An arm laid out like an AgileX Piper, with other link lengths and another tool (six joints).
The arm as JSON. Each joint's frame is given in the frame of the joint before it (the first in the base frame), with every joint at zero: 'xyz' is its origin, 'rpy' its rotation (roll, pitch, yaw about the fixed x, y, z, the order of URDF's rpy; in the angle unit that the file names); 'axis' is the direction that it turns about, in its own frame. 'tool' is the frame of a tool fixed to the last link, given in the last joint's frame.
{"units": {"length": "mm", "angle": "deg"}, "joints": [
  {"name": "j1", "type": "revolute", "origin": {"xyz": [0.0, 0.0, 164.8], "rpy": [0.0, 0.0, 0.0]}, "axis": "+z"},
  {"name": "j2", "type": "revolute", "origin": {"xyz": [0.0, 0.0, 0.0], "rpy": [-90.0, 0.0, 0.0]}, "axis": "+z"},
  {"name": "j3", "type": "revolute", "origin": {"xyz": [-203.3, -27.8, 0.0], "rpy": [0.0, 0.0, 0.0]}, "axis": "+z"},
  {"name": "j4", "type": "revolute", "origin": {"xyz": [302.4, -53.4, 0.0], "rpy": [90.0, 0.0, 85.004]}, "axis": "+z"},
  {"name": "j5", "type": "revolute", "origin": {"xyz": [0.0, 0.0, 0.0], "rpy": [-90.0, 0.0, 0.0]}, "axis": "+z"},
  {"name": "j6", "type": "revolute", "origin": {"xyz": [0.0, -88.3, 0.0], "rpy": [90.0, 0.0, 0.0]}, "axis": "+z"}
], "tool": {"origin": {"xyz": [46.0, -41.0, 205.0], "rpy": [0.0, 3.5, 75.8]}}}
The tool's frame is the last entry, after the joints.
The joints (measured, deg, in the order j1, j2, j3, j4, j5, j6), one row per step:
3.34 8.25 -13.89 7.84 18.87 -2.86
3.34 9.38 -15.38 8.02 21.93 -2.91
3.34 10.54 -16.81 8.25 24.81 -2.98
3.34 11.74 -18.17 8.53 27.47 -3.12
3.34 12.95 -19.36 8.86 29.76 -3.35
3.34 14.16 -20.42 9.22 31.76 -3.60
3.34 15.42 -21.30 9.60 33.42 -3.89
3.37 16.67 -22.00 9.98 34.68 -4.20
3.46 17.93 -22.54 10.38 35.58 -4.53
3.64 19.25 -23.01 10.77 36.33 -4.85
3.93 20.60 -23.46 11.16 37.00 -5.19
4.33 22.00 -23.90 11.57 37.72 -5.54
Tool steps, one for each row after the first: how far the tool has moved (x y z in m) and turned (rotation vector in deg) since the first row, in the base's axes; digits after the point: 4 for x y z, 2 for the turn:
-0.0038 0.0021 -0.0075 -0.11 2.67 0.46
-0.0078 0.0043 -0.0146 -0.18 5.24 0.92
-0.0119 0.0064 -0.0215 -0.26 7.71 1.39
-0.0156 0.0085 -0.0282 -0.36 9.97 1.86
-0.0191 0.0105 -0.0346 -0.44 12.08 2.32
-0.0221 0.0125 -0.0414 -0.51 14.07 2.76
-0.0245 0.0145 -0.0479 -0.57 15.83 3.19
-0.0263 0.0167 -0.0543 -0.62 17.40 3.65
-0.0279 0.0194 -0.0611 -0.66 18.95 4.17
-0.0295 0.0227 -0.0679 -0.74 20.47 4.81
-0.0316 0.0268 -0.0751 -0.84 22.09 5.57

